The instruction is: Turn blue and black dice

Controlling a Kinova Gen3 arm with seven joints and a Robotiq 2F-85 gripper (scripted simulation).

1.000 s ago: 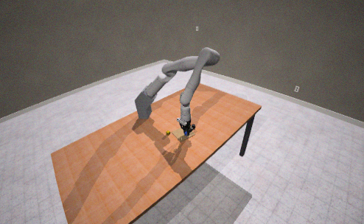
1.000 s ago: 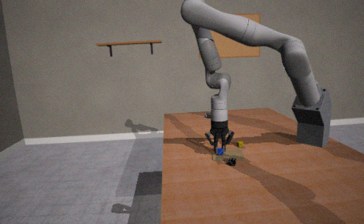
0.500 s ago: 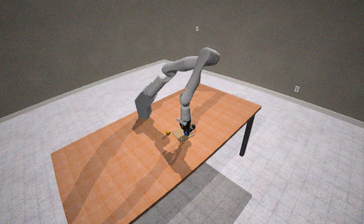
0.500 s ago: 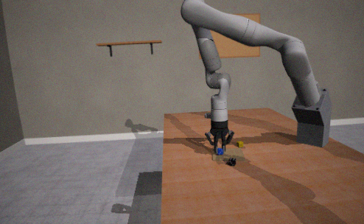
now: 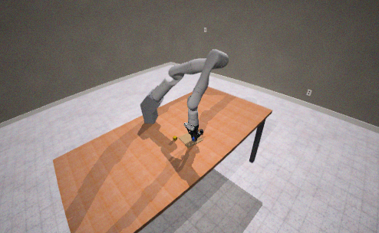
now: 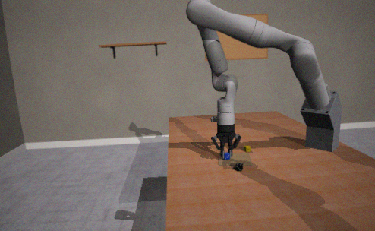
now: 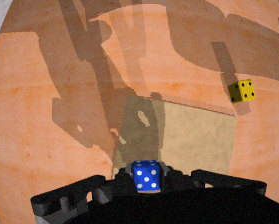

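Now: hand 10 mm above the blue die. Round my hand: yellow die (110 mm behind, 100 mm to the right, 20 mm below); then tan mat (40 mm behind, 30 mm below); then black die (110 mm to the left, 40 mm behind, 20 mm below).
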